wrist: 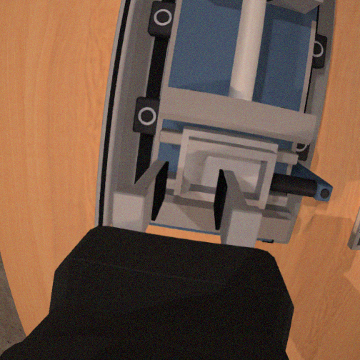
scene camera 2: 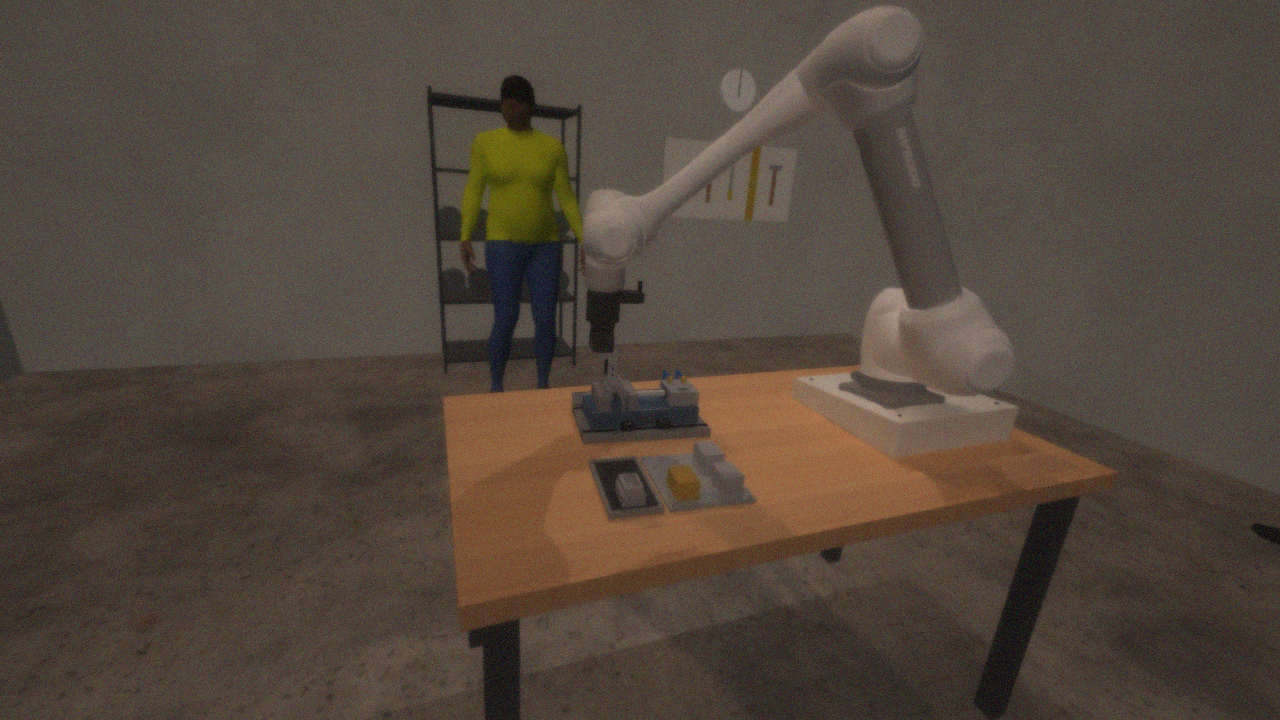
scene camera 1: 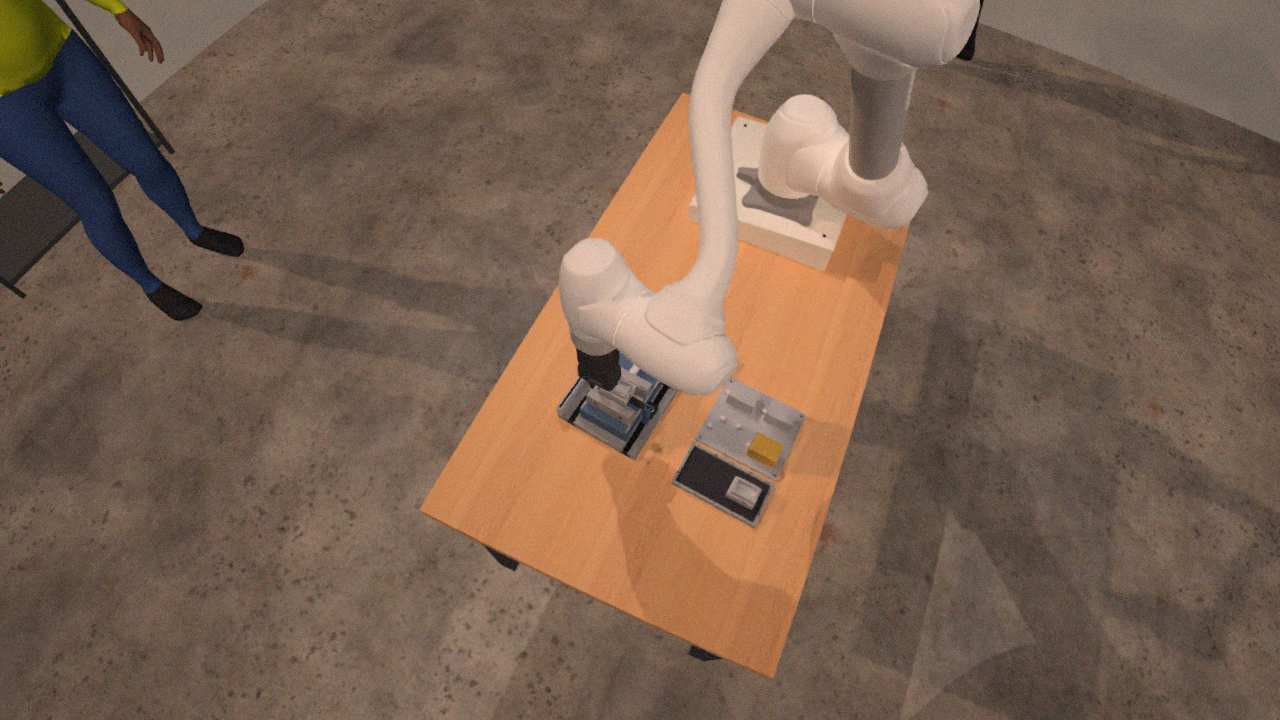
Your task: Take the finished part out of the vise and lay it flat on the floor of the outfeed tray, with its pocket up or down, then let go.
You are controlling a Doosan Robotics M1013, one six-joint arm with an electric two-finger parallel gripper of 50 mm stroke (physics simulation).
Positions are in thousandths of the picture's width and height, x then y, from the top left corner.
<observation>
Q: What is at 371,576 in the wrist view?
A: The gripper.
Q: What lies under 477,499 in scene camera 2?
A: The gripper.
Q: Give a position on a yellow block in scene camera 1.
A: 598,626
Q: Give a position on a grey plate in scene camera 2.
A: At 514,652
</observation>
